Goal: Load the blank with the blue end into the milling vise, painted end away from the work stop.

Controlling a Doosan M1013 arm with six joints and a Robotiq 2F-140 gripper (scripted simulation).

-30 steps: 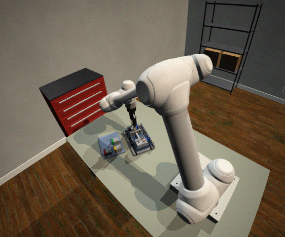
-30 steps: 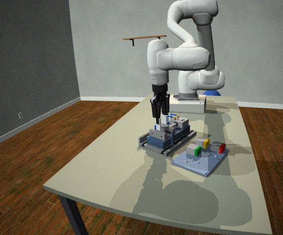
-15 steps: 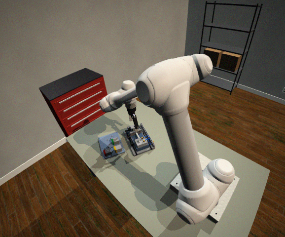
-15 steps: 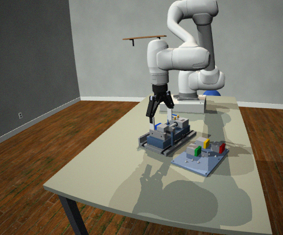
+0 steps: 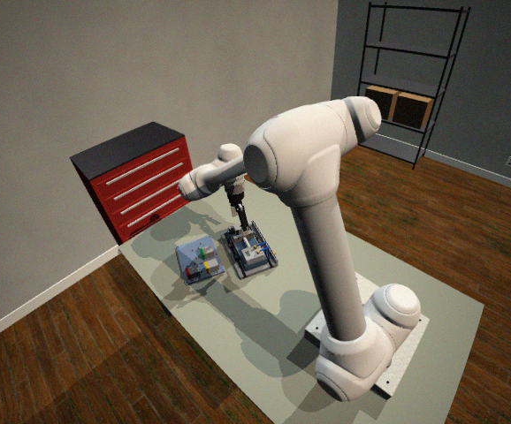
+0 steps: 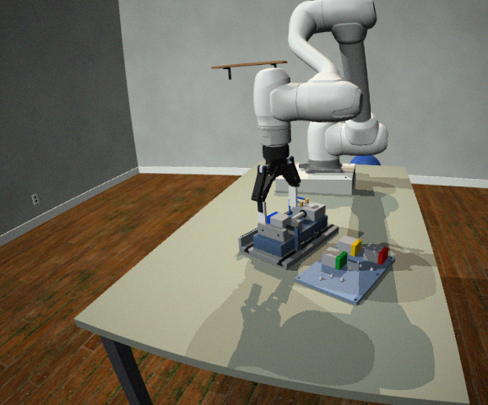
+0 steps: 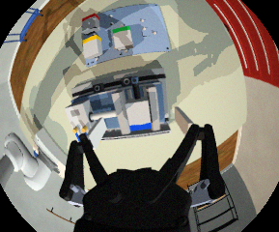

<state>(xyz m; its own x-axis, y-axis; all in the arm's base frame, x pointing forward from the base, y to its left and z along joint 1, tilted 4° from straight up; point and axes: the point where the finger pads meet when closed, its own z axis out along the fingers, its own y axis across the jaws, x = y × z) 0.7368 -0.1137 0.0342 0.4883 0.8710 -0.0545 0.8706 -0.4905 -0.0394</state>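
The blue-ended blank lies 30 mm below my hand. The rest, counted from my hand: green-ended blank (170 mm to the left, 110 mm below, 80 mm ahead); then yellow-ended blank (220 mm to the left, 110 mm below); then infeed plate (210 mm to the left, 130 mm below, 100 mm ahead).
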